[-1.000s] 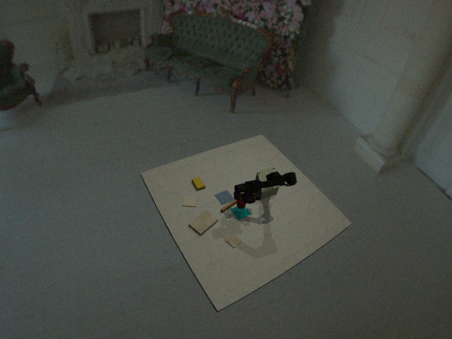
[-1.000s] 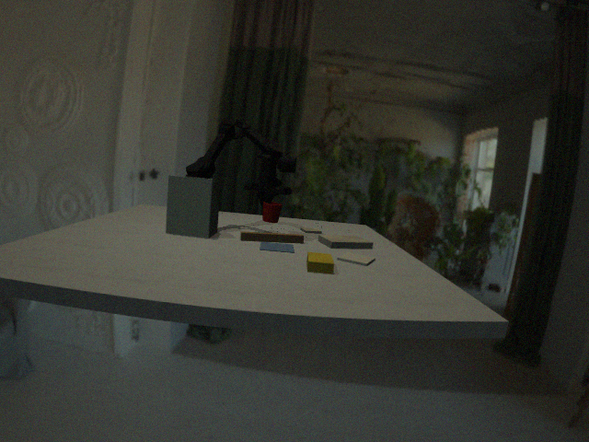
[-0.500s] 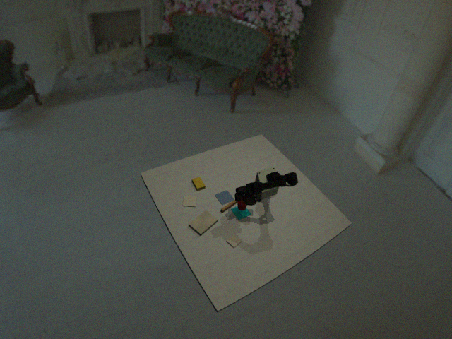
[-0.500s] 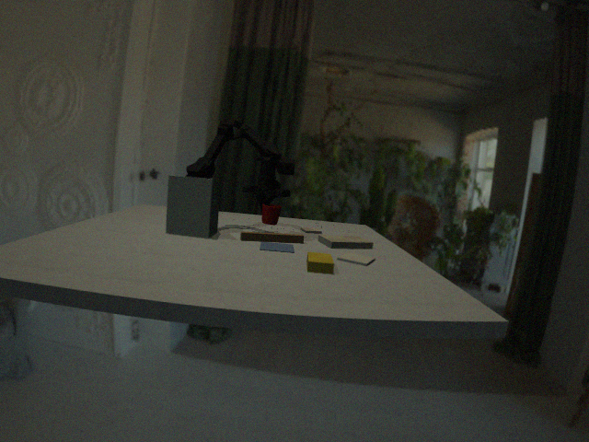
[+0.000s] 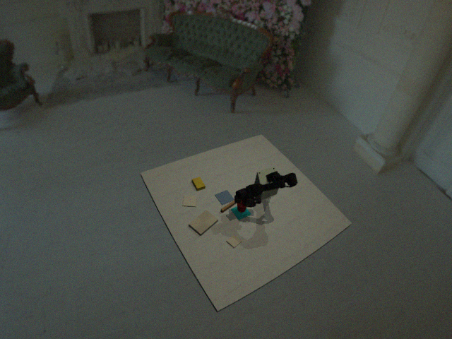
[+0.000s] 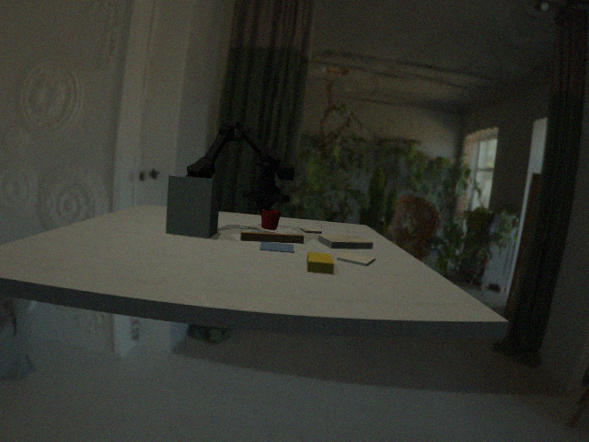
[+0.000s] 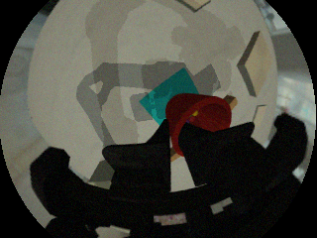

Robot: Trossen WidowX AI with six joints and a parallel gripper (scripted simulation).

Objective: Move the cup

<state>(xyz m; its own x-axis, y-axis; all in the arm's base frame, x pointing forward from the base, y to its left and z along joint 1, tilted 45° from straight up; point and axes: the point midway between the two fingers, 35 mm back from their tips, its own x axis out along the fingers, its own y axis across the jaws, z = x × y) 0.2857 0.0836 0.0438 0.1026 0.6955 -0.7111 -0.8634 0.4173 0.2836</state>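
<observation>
Right now my gripper tip is 2 cm short of the teal pad, 2 cm to the left of it and 8 cm above it. From my gripper tip the other things lie so: blue-grey pad (6 cm ahead, 19 cm to the right, 8 cm below); wooden bar (4 cm ahead, 10 cm to the right, 6 cm below); red cup (3 cm ahead, 2 cm to the right).
</observation>
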